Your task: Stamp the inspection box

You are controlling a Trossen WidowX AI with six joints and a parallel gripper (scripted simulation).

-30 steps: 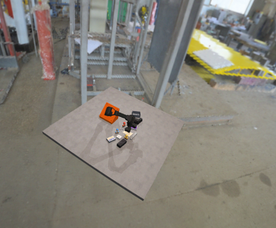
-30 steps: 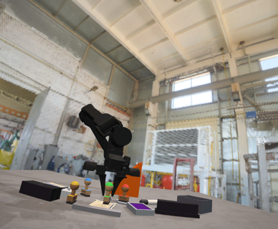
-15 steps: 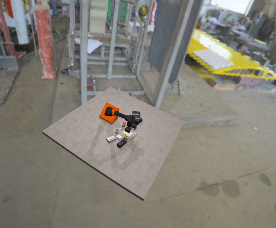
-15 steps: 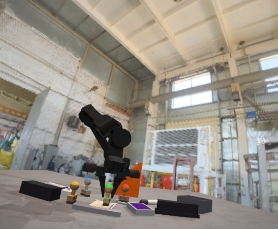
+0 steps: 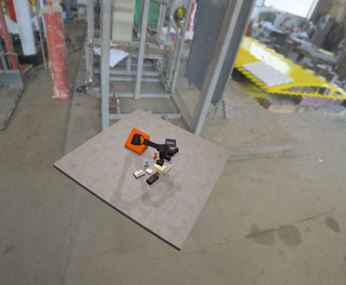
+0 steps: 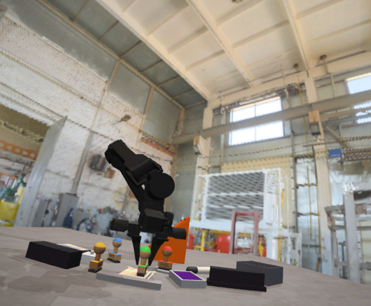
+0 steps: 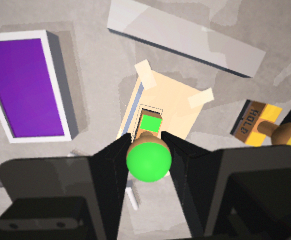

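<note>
Right now my gripper tip is right at the green-knobbed stamp. From my gripper tip the other things lie so: grey bar: 8 cm ahead, 3 cm to the right, 2 cm below; yellow-knobbed stamp: 11 cm to the right, 2 cm ahead; cream card: 2 cm below, 1 cm to the right.
</note>
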